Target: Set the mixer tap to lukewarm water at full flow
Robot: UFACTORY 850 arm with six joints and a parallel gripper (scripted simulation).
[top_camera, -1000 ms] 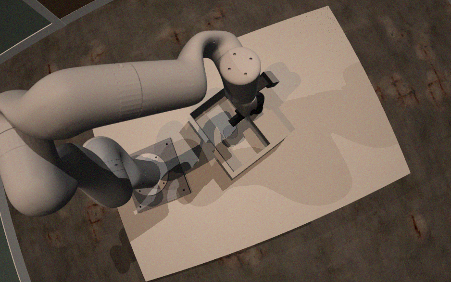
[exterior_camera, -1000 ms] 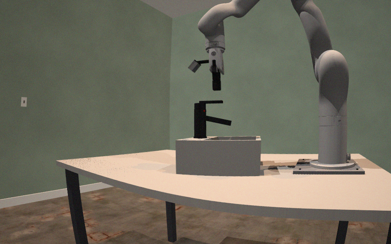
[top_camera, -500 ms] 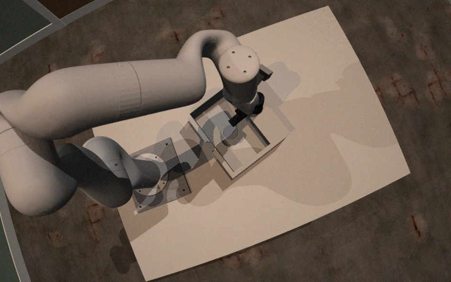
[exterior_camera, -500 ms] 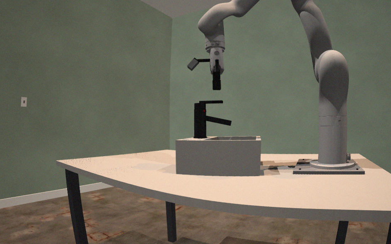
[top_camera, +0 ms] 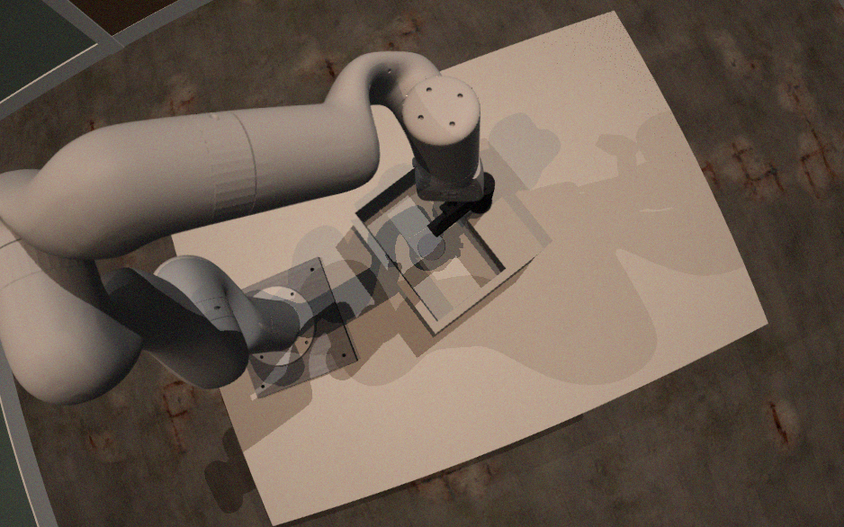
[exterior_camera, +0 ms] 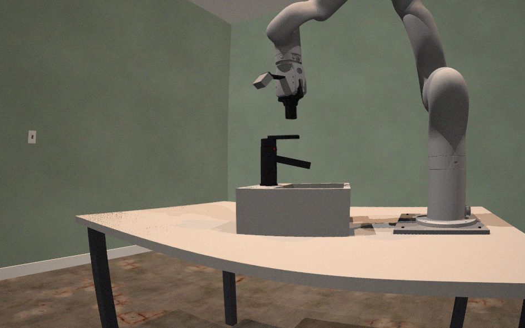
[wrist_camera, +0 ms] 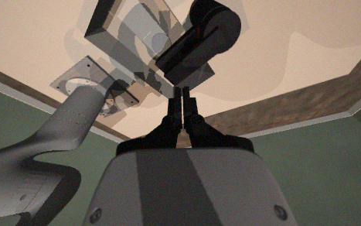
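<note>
The lever is 7 cm below my hand, 2 cm ahead of it and 1 cm to the left of it. The rest, counted from my hand: black mixer tap (12 cm below, 4 cm ahead, 1 cm to the left); then grey sink basin (30 cm below, 5 cm behind, 2 cm to the right).
</note>
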